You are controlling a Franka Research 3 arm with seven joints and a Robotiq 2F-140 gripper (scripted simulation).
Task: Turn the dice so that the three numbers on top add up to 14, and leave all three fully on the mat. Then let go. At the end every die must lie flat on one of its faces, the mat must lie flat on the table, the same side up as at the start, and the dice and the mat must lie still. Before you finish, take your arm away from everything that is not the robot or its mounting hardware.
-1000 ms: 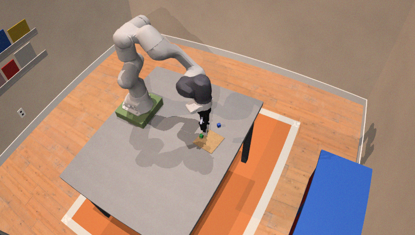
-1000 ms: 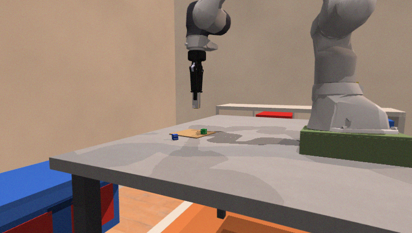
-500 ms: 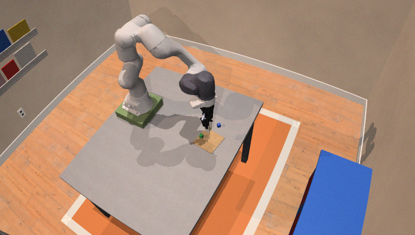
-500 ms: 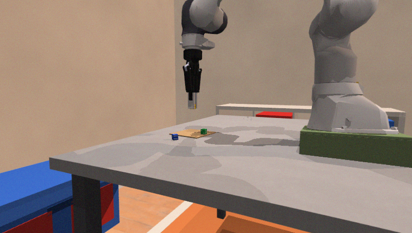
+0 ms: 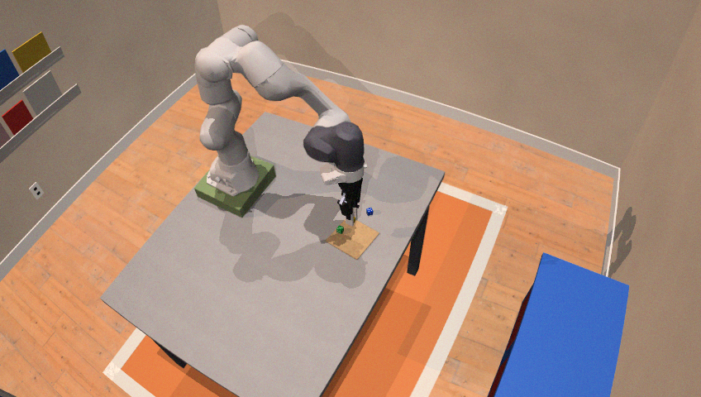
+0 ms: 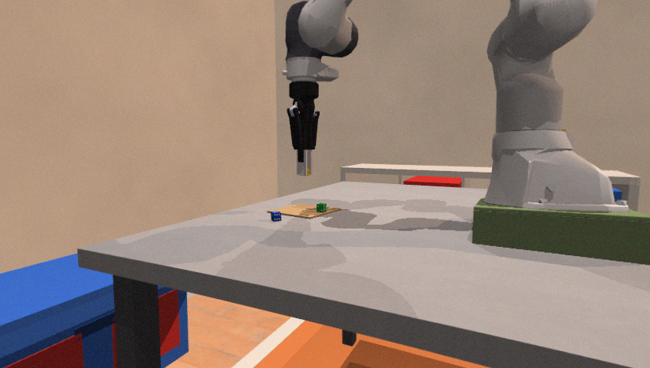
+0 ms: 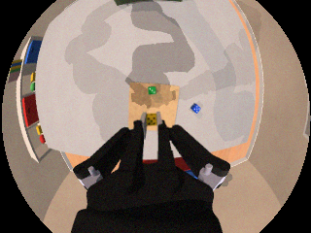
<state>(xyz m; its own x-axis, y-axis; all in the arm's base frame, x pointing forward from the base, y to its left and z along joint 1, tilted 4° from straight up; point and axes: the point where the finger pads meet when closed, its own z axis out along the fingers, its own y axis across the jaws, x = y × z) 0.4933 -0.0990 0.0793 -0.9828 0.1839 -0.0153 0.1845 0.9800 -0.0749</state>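
The tan mat lies 13 cm below my hand. From my hand the other things lie so: yellow die 2 cm below; blue die 13 cm to the left, 12 cm below, 3 cm ahead; green die 12 cm below, 5 cm behind, 1 cm to the left.
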